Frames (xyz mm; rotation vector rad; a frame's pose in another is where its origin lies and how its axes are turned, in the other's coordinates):
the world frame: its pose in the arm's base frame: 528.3 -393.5 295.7 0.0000 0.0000 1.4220
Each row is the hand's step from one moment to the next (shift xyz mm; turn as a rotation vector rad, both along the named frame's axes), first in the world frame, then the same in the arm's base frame.
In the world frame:
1: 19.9 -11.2 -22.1 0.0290 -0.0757 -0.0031
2: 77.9 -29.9 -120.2 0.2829 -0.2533 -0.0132
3: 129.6 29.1 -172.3 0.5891 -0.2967 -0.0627
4: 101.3 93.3 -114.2 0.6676 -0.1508 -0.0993
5: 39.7 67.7 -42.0 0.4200 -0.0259 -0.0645
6: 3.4 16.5 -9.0 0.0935 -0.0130 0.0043
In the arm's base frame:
1: 14.0 18.0 -22.1 0.0792 0.0175 -0.0031
2: 41.1 72.6 -120.2 0.2924 0.2422 -0.0132
3: -9.6 132.5 -172.3 0.3808 0.5386 -0.0627
4: -77.3 114.0 -114.2 0.2481 0.6379 -0.0993
5: -61.1 49.3 -42.0 0.0879 0.4115 -0.0645
6: -15.8 5.8 -9.0 0.0267 0.0905 0.0043

